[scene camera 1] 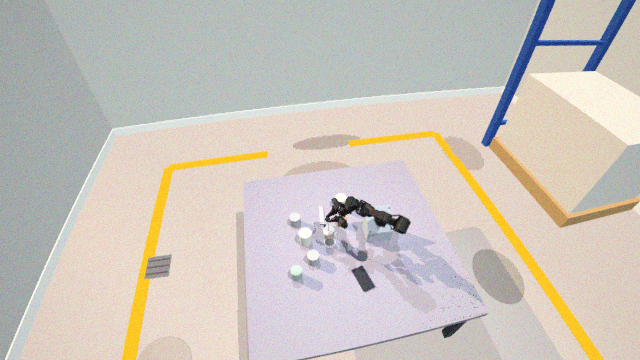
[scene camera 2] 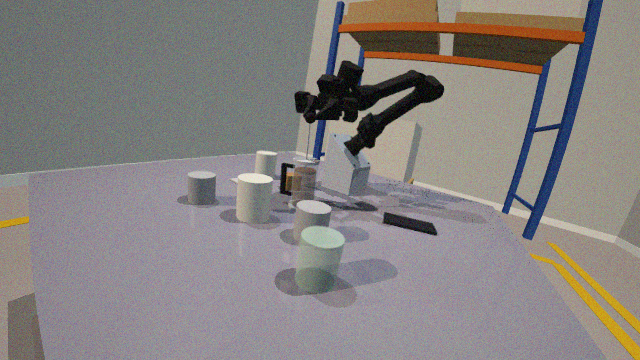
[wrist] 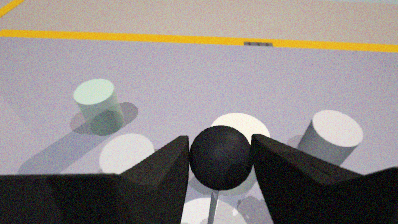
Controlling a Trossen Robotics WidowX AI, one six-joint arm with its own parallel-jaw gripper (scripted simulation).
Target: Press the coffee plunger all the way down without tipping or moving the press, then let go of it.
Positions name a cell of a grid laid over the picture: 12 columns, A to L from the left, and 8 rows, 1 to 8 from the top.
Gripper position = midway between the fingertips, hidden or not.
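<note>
In scene camera 2 I can see my gripper (scene camera 2: F3), and a coffee press (scene camera 2: F4) is in that view too. The wrist view has my gripper in it as well, at this spot: my gripper's place there is (wrist: G6).
</note>
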